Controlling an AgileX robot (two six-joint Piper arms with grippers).
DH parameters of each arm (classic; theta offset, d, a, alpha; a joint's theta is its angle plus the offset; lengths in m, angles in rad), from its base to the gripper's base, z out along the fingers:
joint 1: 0 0.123 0 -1.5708
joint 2: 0.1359 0 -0.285 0
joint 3: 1.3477 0 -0.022 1.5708
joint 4: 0 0.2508 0 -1.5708
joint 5: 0 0 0.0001 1.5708
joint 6: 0 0.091 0 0
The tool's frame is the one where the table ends.
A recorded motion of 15 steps. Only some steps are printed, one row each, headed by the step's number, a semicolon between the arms.
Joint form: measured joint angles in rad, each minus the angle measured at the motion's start. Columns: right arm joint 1, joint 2, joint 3, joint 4, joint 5, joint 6; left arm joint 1, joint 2, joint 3, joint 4, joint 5, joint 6.
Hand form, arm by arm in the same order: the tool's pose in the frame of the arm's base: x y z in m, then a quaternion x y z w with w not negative. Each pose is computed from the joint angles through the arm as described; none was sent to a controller.
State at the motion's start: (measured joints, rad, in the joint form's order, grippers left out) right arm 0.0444 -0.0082 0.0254 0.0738 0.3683 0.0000; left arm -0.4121 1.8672 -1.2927 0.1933 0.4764 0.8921
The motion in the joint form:
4: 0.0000 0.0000 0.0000 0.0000 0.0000 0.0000; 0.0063 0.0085 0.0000 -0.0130 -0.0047 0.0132
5: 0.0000 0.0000 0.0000 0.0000 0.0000 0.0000; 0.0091 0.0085 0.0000 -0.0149 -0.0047 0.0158
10: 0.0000 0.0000 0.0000 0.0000 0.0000 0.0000; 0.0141 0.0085 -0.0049 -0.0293 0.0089 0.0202
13: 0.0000 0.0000 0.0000 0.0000 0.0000 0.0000; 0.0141 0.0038 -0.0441 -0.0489 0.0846 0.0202
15: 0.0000 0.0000 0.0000 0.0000 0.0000 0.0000; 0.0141 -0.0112 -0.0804 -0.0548 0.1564 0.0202
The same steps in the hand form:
4: 0.0528 0.0048 0.1720 0.00194 0.80403 0.04430 0.59294; 0.3746 -0.1529 0.2064 0.63078 0.71458 0.13406 0.27116
5: 0.0528 0.0048 0.1720 0.00194 0.80403 0.04430 0.59294; 0.3750 -0.1519 0.2064 0.63022 0.71512 0.13416 0.27099
10: 0.0528 0.0048 0.1720 0.00194 0.80403 0.04430 0.59294; 0.3754 -0.1503 0.2070 0.62665 0.72024 0.13010 0.26766
13: 0.0528 0.0048 0.1720 0.00194 0.80403 0.04430 0.59294; 0.3758 -0.1504 0.2162 0.62187 0.73053 0.12250 0.25418
15: 0.0528 0.0048 0.1720 0.00194 0.80403 0.04430 0.59294; 0.3748 -0.1495 0.2292 0.61955 0.73608 0.12053 0.24458

